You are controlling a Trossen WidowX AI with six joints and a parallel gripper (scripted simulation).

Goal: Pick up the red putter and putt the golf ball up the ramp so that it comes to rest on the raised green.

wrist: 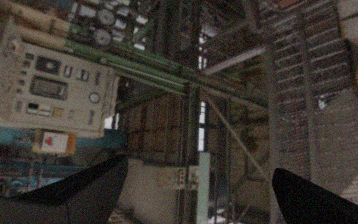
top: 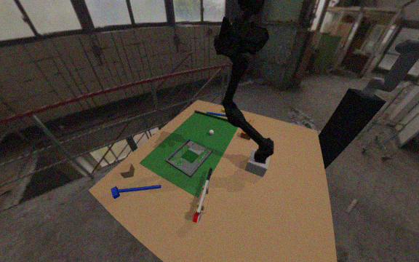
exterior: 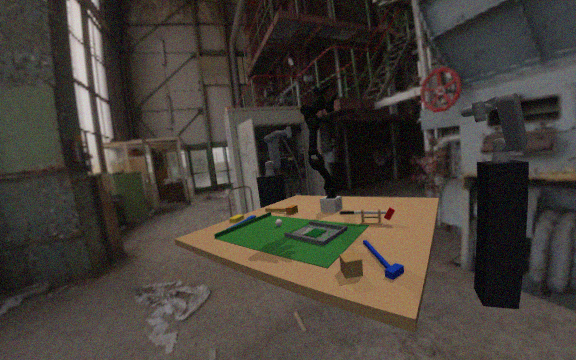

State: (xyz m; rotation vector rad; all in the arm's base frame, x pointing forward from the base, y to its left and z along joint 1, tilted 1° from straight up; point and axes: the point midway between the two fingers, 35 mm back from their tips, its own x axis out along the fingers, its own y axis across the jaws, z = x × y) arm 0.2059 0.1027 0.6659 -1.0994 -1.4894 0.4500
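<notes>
The red putter is 72 cm below my gripper tip, 13 cm to the left of it and 5 cm ahead of it. Round my gripper tip: white golf ball: 75 cm below, 38 cm to the right, 16 cm ahead; blue mallet: 76 cm below, 46 cm ahead, 22 cm to the left; wooden rack: 74 cm below, 15 cm to the left, 6 cm ahead.
</notes>
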